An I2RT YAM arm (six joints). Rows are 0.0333 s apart.
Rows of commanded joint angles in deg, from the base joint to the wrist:
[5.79 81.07 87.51 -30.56 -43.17 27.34]
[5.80 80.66 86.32 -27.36 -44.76 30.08]
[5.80 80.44 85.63 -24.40 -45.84 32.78]
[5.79 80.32 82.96 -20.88 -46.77 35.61]
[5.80 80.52 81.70 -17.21 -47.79 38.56]
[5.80 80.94 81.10 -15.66 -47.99 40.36]
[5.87 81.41 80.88 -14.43 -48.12 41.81]
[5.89 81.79 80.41 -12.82 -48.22 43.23]
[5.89 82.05 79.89 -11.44 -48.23 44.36]
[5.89 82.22 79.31 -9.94 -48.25 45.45]
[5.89 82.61 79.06 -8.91 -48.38 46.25]
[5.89 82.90 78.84 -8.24 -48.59 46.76]
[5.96 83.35 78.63 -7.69 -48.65 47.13]
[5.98 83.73 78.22 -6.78 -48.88 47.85]
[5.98 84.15 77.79 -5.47 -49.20 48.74]
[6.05 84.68 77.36 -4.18 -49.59 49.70]
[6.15 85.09 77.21 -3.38 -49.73 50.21]
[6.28 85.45 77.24 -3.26 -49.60 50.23]
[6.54 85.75 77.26 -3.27 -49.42 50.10]
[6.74 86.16 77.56 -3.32 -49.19 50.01]
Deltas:
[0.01 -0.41 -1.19 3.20 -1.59 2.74]
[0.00 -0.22 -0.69 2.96 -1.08 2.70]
[-0.01 -0.12 -2.67 3.52 -0.93 2.83]
[0.01 0.20 -1.26 3.67 -1.02 2.95]
[0.00 0.42 -0.60 1.55 -0.20 1.80]
[0.07 0.47 -0.22 1.23 -0.13 1.45]
[0.02 0.38 -0.47 1.61 -0.10 1.42]
[0.00 0.26 -0.52 1.38 -0.01 1.13]
[0.00 0.17 -0.58 1.50 -0.02 1.09]
[0.00 0.39 -0.25 1.03 -0.13 0.80]
[0.00 0.29 -0.22 0.67 -0.21 0.51]
[0.07 0.45 -0.21 0.55 -0.06 0.37]
[0.02 0.38 -0.41 0.91 -0.23 0.72]
[0.00 0.42 -0.43 1.31 -0.32 0.89]
[0.07 0.53 -0.43 1.29 -0.39 0.96]
[0.10 0.41 -0.15 0.80 -0.14 0.51]
[0.13 0.36 0.03 0.12 0.13 0.02]
[0.26 0.30 0.02 -0.01 0.18 -0.13]
[0.20 0.41 0.30 -0.05 0.23 -0.09]

